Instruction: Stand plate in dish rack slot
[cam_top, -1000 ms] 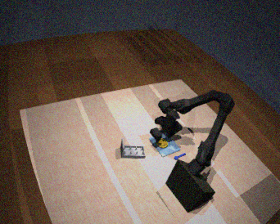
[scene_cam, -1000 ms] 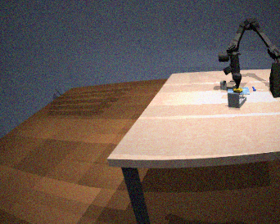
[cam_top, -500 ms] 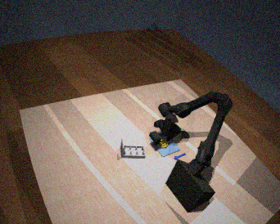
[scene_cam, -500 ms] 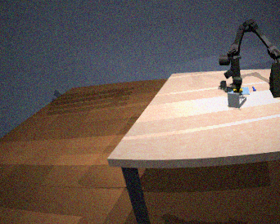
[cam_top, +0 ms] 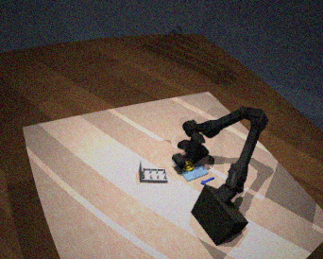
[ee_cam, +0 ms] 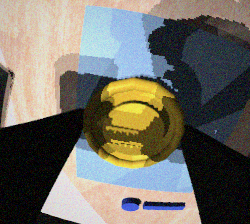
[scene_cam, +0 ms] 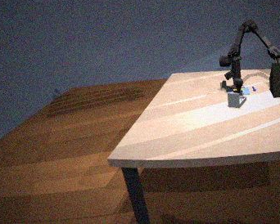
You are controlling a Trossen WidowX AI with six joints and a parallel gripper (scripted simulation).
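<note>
The blue mat is 20 mm to the right of my gripper tip. Also, from my gripper tip: white cup: 110 mm ahead, 80 mm to the right, 20 mm above; then yellow plate: 10 mm above; then blue spoon: 110 mm behind, 60 mm to the right.
</note>
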